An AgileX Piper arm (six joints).
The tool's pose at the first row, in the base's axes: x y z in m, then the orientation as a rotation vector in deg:
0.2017 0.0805 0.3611 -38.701 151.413 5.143
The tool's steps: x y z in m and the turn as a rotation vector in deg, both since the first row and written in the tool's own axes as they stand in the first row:
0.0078 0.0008 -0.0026 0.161 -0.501 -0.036
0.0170 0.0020 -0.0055 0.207 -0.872 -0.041
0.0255 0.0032 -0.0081 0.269 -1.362 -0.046
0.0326 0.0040 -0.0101 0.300 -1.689 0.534
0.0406 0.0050 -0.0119 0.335 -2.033 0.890
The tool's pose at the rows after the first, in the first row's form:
0.1941 0.0773 0.3603 -38.587 150.901 5.077
0.1851 0.0738 0.3592 -38.498 150.539 5.131
0.1768 0.0706 0.3581 -38.378 150.061 5.201
0.1700 0.0679 0.3570 -37.540 149.951 5.427
0.1625 0.0649 0.3554 -36.990 149.742 5.589

